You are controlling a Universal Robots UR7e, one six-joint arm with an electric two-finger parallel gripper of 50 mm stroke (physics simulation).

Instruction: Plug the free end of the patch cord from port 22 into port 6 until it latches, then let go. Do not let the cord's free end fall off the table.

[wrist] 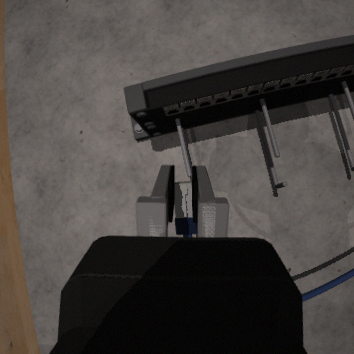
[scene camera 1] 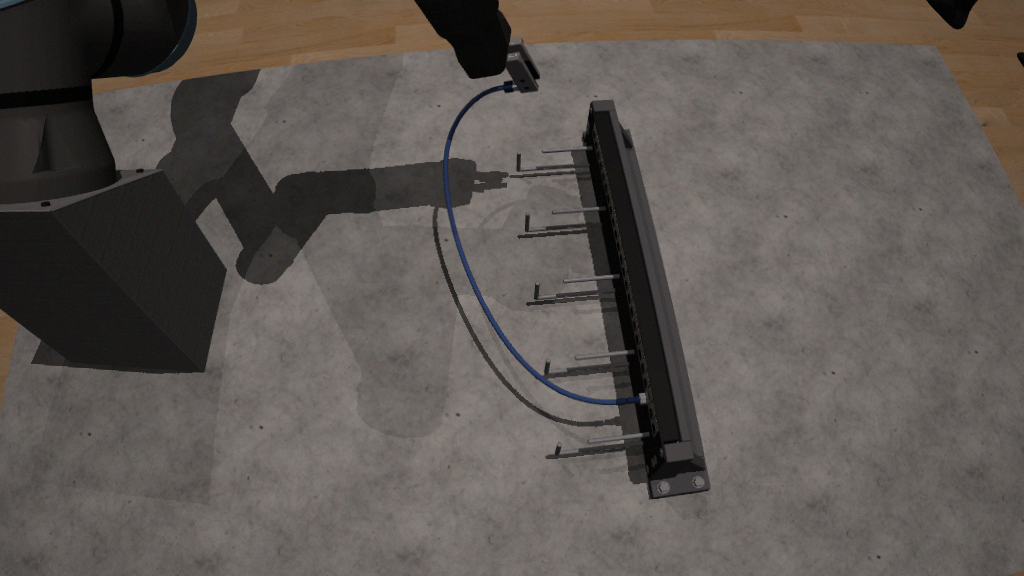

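Seen in the pictures: gripper, between the fingertips: [wrist: 182, 182] [scene camera 1: 530, 83]; arm's base, origin of its link: [scene camera 1: 44, 188].
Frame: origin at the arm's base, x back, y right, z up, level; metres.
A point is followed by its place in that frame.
My gripper [scene camera 1: 530, 77] {x -0.500, y -0.210, z -0.111 m} [wrist: 182, 182] {x -0.500, y -0.210, z -0.111 m} is shut on the plug at the cord's free end [wrist: 185, 202] {x -0.487, y -0.209, z -0.108 m}, a clear plug with a dark blue boot. It is held above the table, off the upper end of the patch panel [scene camera 1: 630, 236] {x -0.614, y -0.050, z -0.203 m} [wrist: 200, 82] {x -0.607, y -0.188, z -0.203 m}, on the side of the panel's ports. The blue patch cord [scene camera 1: 458, 250] {x -0.412, y -0.038, z -0.209 m} [wrist: 330, 286] {x -0.398, y -0.101, z -0.190 m} arcs from the gripper down to a port near the panel's lower end in the scene view, where its other plug [scene camera 1: 642, 398] {x -0.610, y 0.146, z -0.218 m} sits. In the wrist view a row of ports shows along the panel's face. The port numbers are too small to read.
Several thin metal cable hooks stick out from the panel's port side; the endmost one [scene camera 1: 565, 150] {x -0.552, y -0.215, z -0.247 m} [wrist: 183, 146] {x -0.554, y -0.217, z -0.246 m} shows just beyond the fingertips in the wrist view. The robot's base block [scene camera 1: 121, 286] {x -0.079, y 0.077, z -0.069 m} stands at the left. The grey table top [scene camera 1: 859, 286] {x -0.962, y -0.028, z -0.302 m} [wrist: 65, 165] {x -0.568, y -0.396, z -0.302 m} borders a wooden floor [scene camera 1: 322, 28] [wrist: 15, 300].
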